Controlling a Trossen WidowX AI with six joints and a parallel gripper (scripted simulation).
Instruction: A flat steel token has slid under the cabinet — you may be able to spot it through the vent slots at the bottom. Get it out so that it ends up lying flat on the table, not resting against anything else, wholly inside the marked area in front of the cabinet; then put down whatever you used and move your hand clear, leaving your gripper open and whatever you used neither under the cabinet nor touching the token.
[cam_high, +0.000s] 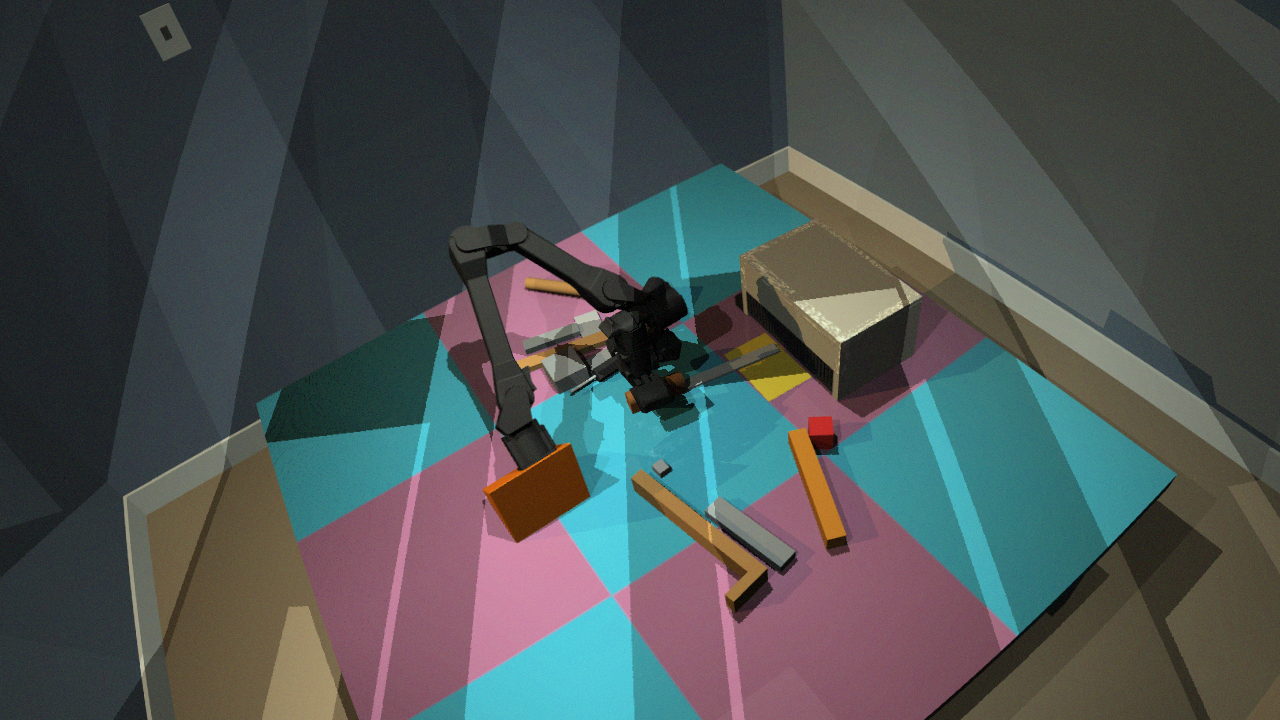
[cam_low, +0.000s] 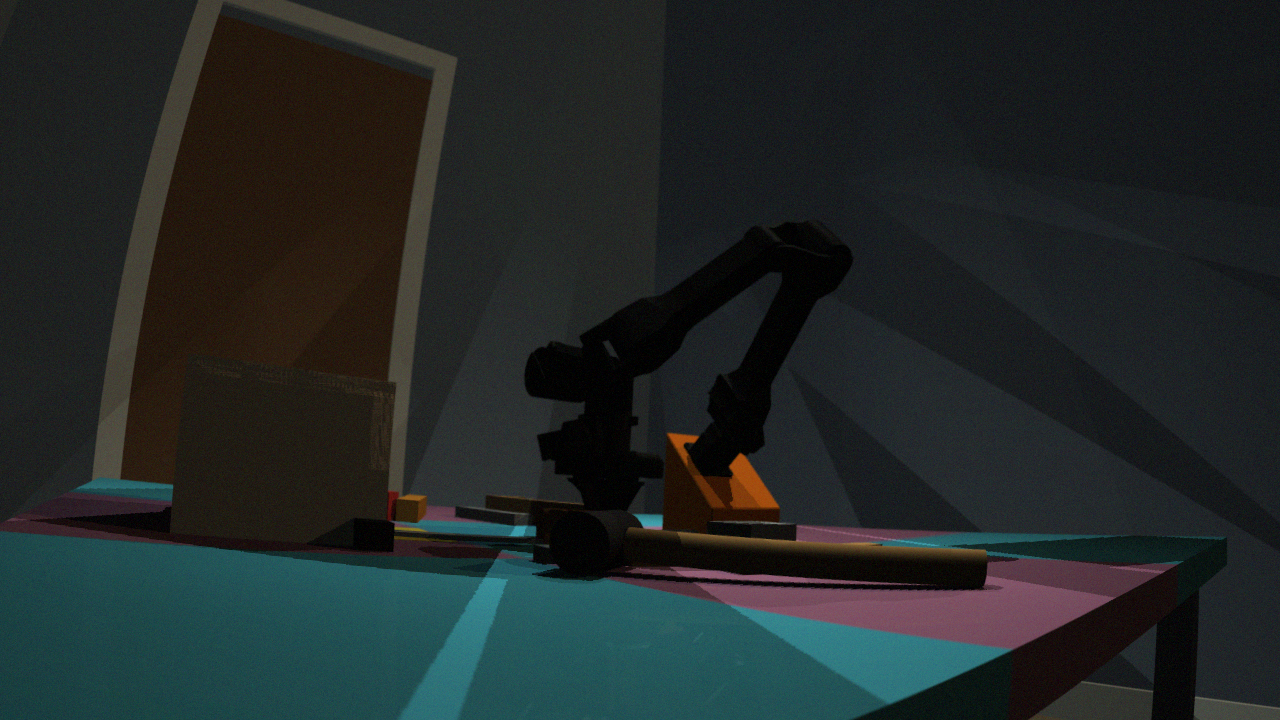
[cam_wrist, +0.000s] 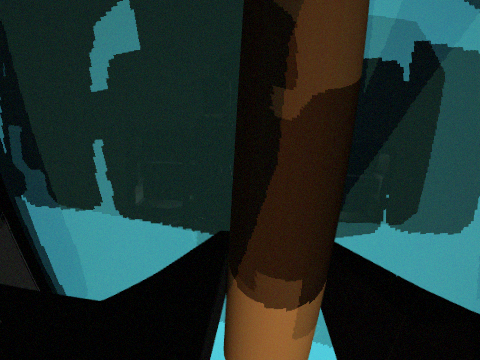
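Right now the small grey cube is 70 mm behind my gripper tip and 150 mm to the right of it. Round my gripper tip: screwdriver 30 mm behind, 110 mm to the left; long wooden stick 40 mm behind, 220 mm to the left; grey block 80 mm behind, 160 mm to the left, 10 mm above.
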